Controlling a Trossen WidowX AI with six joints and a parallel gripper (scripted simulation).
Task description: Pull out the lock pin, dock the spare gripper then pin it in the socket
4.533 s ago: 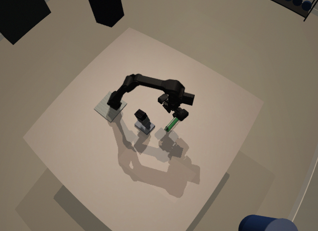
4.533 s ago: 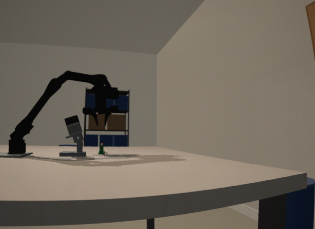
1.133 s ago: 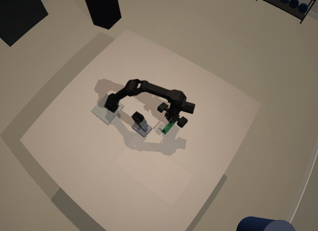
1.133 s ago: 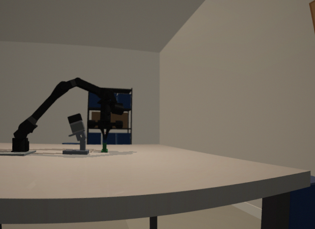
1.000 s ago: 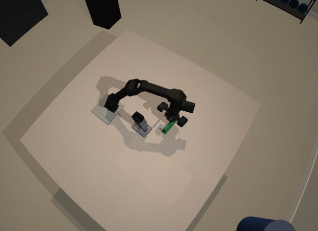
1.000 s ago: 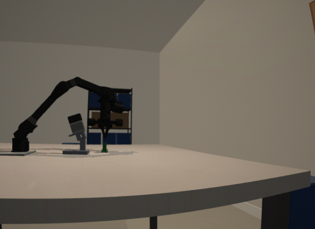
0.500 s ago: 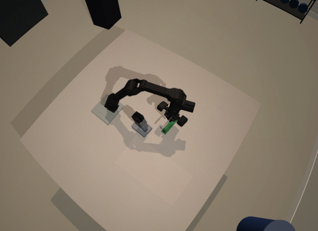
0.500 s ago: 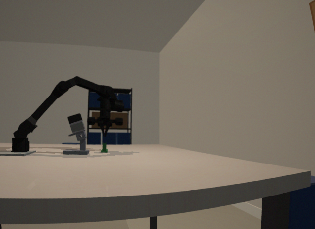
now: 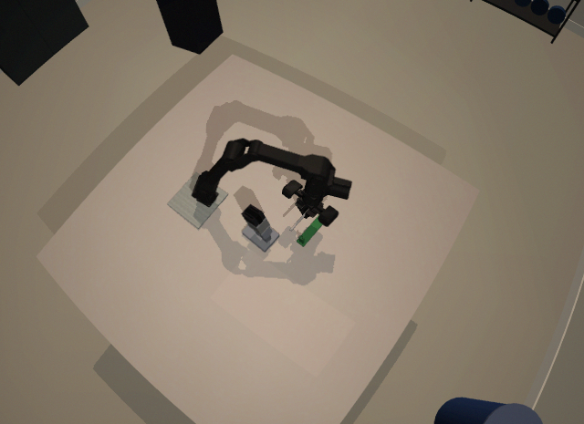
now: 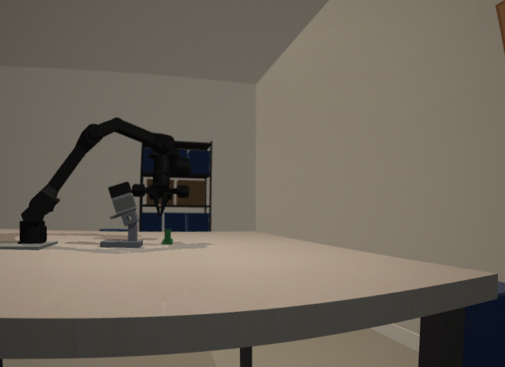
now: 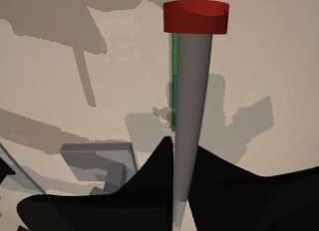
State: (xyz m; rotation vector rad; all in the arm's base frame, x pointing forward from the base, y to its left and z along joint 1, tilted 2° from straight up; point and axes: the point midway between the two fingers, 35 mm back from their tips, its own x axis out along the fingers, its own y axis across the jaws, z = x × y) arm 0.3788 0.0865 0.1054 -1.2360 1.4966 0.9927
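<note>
My gripper tip is 110 mm past the grey mount, 100 mm to the left of it and 40 mm above it. From my gripper tip the other things lie so: green cradle (30 mm ahead, 60 mm below); spare gripper (120 mm behind, 100 mm to the right, 40 mm above).
</note>
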